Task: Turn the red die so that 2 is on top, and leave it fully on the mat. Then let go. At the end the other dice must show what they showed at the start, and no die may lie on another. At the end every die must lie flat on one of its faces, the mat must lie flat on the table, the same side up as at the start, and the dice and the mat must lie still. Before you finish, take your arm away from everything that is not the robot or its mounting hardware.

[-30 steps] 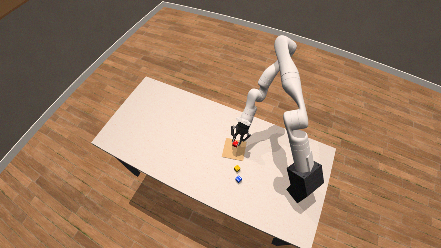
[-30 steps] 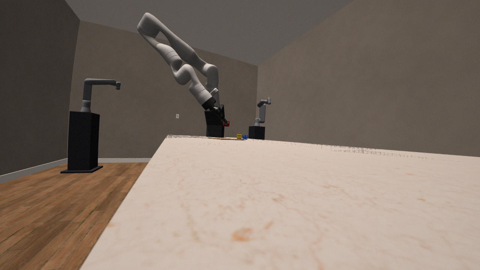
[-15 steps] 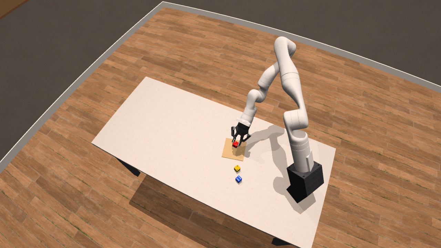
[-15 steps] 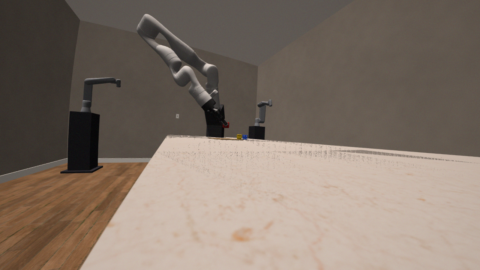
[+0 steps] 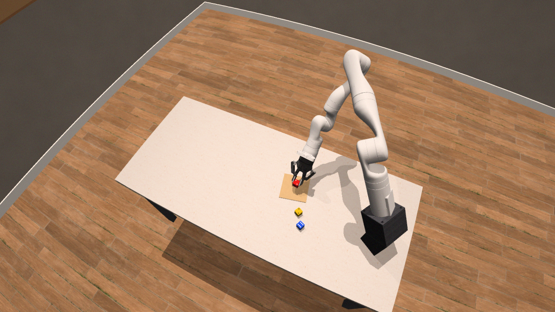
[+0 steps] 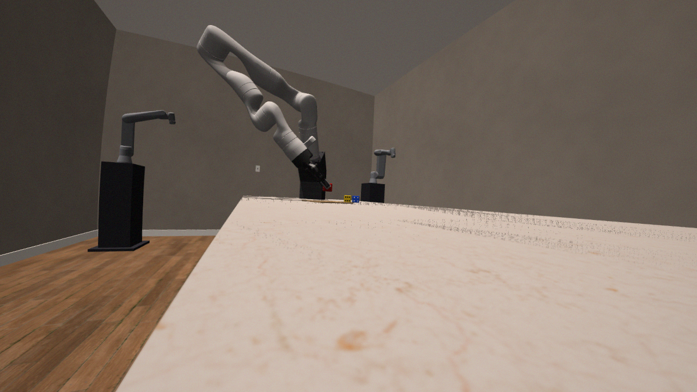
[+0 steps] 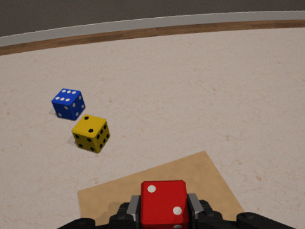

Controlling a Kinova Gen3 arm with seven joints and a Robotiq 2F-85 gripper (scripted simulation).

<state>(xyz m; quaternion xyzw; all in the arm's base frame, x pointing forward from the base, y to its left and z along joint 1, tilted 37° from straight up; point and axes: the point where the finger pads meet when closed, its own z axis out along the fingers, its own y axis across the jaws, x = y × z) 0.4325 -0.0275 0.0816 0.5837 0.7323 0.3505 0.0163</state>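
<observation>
My hand is 1 cm short of the tan mat, 1 cm to the right of it and 6 cm above it. Round my hand: blue die: 10 cm behind, 19 cm to the left, 5 cm below; yellow die: 7 cm behind, 13 cm to the left, 5 cm below; red die: 1 cm to the left, 1 cm below.
</observation>
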